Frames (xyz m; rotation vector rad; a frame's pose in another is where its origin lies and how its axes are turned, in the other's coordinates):
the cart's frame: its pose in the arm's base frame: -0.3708 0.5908 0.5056 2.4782 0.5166 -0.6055
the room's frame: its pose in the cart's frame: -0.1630 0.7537 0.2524 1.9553 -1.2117 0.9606
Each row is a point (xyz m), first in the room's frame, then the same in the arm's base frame.
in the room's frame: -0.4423 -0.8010 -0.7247
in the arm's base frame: 0.6568 -0.8840 0.9968
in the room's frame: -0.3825 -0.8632 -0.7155
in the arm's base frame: 0.7045 -0.8781 0.9245
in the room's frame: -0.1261 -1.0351 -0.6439
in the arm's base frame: 0.8158 -0.8205 0.6335
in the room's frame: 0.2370 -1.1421 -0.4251
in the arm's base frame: 0.8391 -0.6217 0.2448
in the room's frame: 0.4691 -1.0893 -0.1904
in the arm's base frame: 0.7346 -0.3998 0.0177
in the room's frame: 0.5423 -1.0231 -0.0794
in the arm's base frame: 0.6528 -0.2929 -0.0452
